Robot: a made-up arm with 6 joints. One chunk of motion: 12 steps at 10 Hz.
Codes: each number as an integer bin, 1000 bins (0 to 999) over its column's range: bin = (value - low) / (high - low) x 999, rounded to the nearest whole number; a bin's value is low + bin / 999 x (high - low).
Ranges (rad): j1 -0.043..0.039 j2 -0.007..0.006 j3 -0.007..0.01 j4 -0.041..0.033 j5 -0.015..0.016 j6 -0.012..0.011
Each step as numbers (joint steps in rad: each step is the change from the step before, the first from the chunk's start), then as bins.
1 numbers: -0.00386 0.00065 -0.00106 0.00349 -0.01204 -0.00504
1 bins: 477 588 349 601 95 302
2 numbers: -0.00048 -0.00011 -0.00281 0.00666 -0.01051 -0.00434
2 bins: 518 529 246 643 145 333
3 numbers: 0.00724 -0.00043 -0.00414 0.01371 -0.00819 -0.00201
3 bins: 612 505 168 739 219 434
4 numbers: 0.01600 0.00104 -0.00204 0.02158 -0.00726 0.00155
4 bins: 719 618 291 845 249 589
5 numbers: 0.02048 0.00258 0.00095 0.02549 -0.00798 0.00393
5 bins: 773 736 467 898 226 692
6 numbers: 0.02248 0.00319 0.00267 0.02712 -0.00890 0.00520
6 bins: 798 783 568 920 197 747
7 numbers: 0.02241 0.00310 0.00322 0.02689 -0.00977 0.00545
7 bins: 797 776 601 917 169 758
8 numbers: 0.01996 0.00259 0.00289 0.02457 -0.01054 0.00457
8 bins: 767 737 581 885 144 720
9 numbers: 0.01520 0.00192 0.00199 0.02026 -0.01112 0.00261
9 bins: 709 685 528 827 125 635
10 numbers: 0.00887 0.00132 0.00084 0.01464 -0.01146 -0.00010
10 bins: 632 639 461 751 114 517
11 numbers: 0.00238 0.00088 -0.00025 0.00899 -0.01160 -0.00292
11 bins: 553 606 397 675 110 394
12 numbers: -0.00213 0.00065 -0.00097 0.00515 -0.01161 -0.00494
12 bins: 498 588 354 623 109 307
